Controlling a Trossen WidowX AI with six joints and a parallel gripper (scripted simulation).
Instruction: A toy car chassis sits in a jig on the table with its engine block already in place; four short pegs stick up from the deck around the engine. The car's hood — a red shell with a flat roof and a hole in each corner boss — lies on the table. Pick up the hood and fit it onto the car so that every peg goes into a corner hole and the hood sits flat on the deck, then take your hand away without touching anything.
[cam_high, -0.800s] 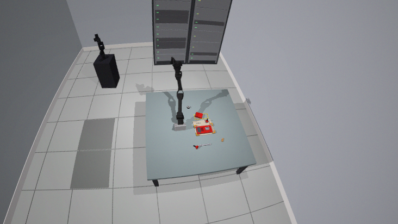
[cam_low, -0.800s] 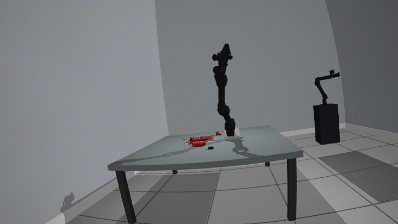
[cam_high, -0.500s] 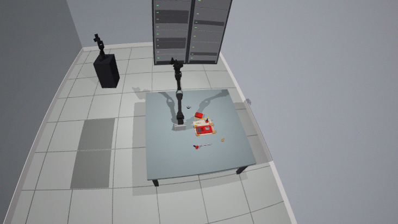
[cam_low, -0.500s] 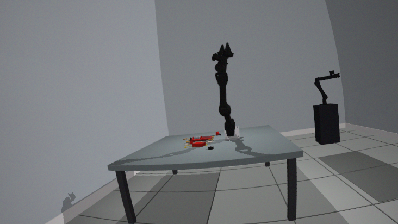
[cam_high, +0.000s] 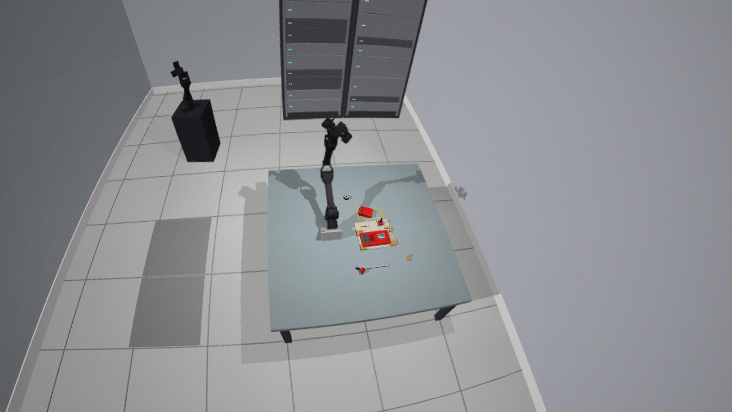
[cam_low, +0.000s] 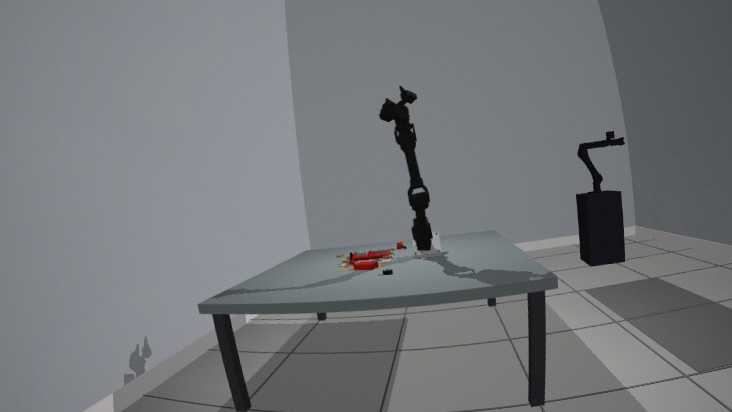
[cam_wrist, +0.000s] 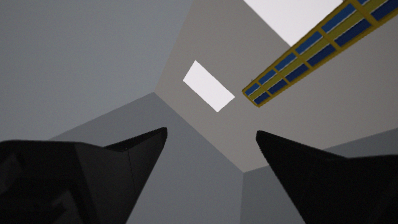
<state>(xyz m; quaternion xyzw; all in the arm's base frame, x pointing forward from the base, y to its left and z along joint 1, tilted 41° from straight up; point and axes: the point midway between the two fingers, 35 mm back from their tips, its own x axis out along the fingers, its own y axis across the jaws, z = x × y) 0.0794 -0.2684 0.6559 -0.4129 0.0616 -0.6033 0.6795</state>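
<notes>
Now: gripper tip 240 mm short of the red hood, 40 mm to the left of it and 750 mm above it. From my gripper tip the other things lie so: tan block (510 mm ahead, 420 mm to the right, 760 mm below); black wheel (100 mm ahead, 110 mm to the left, 760 mm below); red-handled screwdriver (280 mm ahead, 480 mm to the right, 760 mm below).
</notes>
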